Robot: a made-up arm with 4 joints. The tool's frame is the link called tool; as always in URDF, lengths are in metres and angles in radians.
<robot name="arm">
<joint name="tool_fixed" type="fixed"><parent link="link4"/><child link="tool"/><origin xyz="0.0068 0.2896 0.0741" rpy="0 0 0"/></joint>
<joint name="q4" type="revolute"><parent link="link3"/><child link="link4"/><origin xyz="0.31 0.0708 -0.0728" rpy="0 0 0"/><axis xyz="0 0 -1"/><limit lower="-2.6" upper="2.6" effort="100" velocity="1.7"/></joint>
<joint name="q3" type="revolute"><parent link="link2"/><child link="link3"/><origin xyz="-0.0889 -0.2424 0.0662" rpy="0 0 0"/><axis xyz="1 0 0"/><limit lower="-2.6" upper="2.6" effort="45" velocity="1.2"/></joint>
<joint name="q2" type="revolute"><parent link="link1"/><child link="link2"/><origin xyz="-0.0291 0.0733 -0.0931" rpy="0 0 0"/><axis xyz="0 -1 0"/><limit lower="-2.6" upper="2.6" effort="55" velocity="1.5"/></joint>
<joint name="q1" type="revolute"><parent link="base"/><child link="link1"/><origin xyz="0 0 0.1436" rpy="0 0 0"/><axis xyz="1 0 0"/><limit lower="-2.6" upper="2.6" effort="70" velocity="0.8"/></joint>
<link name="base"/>
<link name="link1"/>
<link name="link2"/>
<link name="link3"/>
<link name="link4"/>
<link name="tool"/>
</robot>
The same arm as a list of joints. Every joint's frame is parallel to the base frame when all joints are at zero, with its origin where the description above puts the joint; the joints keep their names.
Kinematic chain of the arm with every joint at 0, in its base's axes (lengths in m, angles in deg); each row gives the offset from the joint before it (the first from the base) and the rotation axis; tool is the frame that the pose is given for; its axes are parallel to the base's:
q1: xyz 0 0 0.1436 axis +x
q2: xyz -0.0291 0.0733 -0.0931 axis -y
q3: xyz -0.0889 -0.2424 0.0662 axis +x
q4: xyz 0.31 0.0708 -0.0728 axis -z
tool: xyz 0.0068 0.2896 0.0741
Joint limits (deg, base to tool): -148.97..148.97 -148.97..148.97 -148.97..148.97 -148.97..148.97

